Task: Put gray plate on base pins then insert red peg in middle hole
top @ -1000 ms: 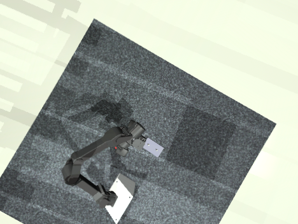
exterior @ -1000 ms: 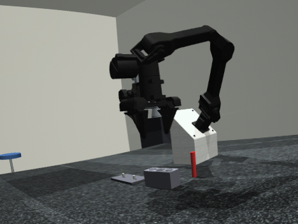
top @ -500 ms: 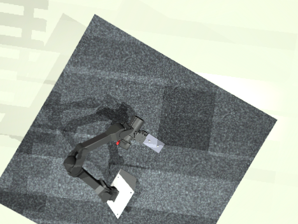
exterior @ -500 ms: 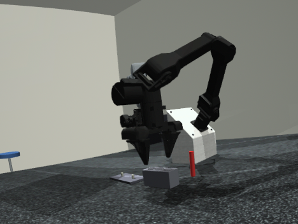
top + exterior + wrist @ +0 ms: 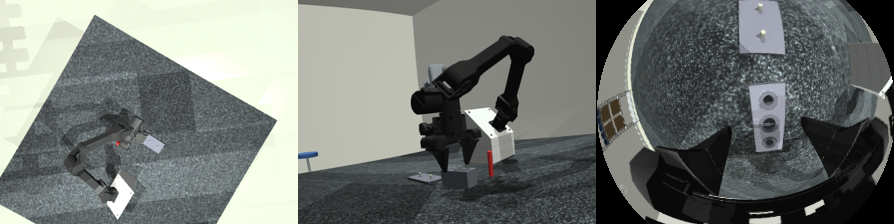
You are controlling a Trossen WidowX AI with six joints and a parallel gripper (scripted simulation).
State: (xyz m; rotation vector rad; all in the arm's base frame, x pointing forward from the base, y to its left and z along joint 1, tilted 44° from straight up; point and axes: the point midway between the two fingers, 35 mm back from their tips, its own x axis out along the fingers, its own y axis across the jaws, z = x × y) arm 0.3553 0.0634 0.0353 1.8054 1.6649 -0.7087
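My gripper tip is 20 mm above the gray plate. From my gripper tip the other things lie so: base: 150 mm to the right, 40 mm below, 20 mm behind; then red peg: 100 mm behind, 40 mm to the left, 10 mm below.
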